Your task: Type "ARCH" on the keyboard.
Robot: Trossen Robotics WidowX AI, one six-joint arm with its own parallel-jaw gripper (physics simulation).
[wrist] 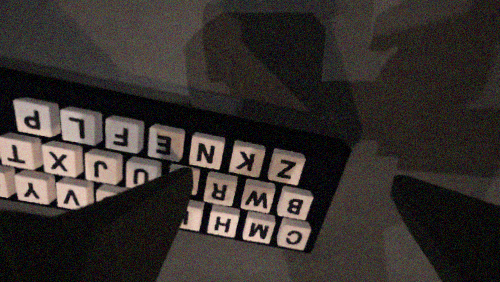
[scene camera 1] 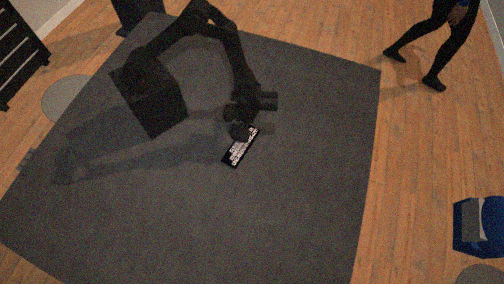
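Seen in the pictures: gripper, fingertip midpoint: point(wrist: 290, 180) point(scene camera 1: 248, 129); arm's base, link origin: point(scene camera 1: 137, 87).
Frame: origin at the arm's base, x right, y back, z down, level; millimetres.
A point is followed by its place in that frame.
Observation:
The black keyboard point(scene camera 1: 242, 147) {z 211, x -44, y -361 mm} point(wrist: 325, 162) {z 216, x -140, y -336 mm} with white letter keys lies flat on the mat. In the wrist view its letters appear upside down. The R key point(wrist: 220, 189) {z 211, x -95, y -353 mm}, the C key point(wrist: 293, 237) {z 211, x -132, y -375 mm} and the H key point(wrist: 222, 223) {z 211, x -97, y -371 mm} are in plain sight. The A key point(wrist: 195, 182) {z 215, x -83, y -353 mm} is mostly hidden behind the left fingertip. My gripper point(scene camera 1: 245, 126) {z 214, x -126, y -346 mm} point(wrist: 290, 180) {z 214, x -126, y -346 mm} is open and empty, over one end of the keyboard. In the wrist view the left finger covers part of the lower two rows, and the right finger is beyond the keyboard's right edge. Contact with a key cannot be made out.
A dark grey mat point(scene camera 1: 300, 210) {z 229, x 81, y -640 mm} lies under the keyboard and the arm's black base block point(scene camera 1: 162, 112) {z 116, x -6, y -61 mm}. Dark human legs point(scene camera 1: 442, 55) stand on the wooden floor at the upper right. A blue object point(scene camera 1: 492, 222) is at the lower right. A dark cabinet point(scene camera 1: 22, 60) stands at the upper left.

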